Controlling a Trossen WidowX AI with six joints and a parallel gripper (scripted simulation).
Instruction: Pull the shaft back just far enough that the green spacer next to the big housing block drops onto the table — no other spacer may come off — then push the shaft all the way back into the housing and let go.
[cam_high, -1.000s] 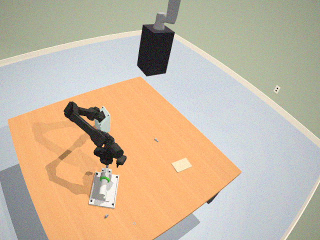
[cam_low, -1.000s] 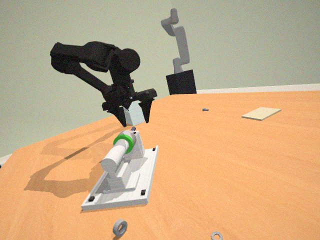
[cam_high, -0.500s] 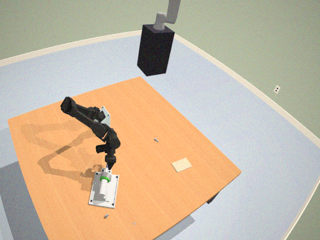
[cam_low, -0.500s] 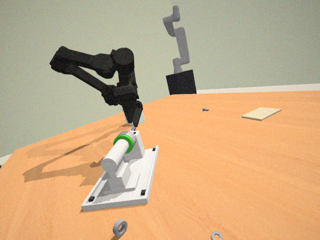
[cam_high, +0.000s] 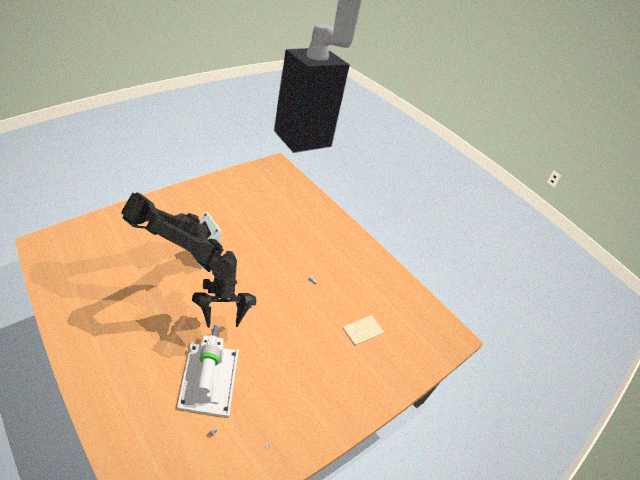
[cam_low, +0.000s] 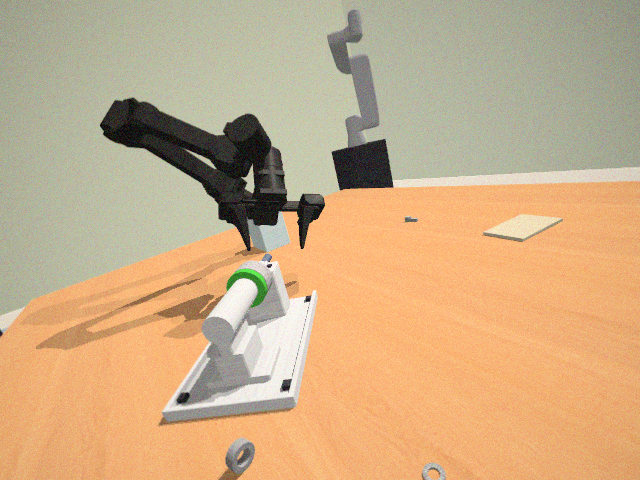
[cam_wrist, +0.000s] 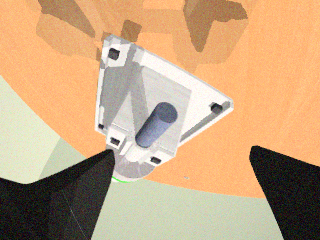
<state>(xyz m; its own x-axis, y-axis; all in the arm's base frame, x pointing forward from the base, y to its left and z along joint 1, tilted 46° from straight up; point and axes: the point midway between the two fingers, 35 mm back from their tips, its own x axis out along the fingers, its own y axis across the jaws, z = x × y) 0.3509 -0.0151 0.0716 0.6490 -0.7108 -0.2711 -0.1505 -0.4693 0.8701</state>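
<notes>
Now: gripper tip 6 cm short of the shaft, 6 cm to the left of it and 1 cm above it. From my gripper tip the other things lie so: grey bolt: 13 cm behind, 40 cm to the left, 9 cm below; then green spacer: 8 cm ahead, 8 cm to the right, 1 cm below; then flat beige tile: 13 cm ahead, 45 cm to the left, 9 cm below.
</notes>
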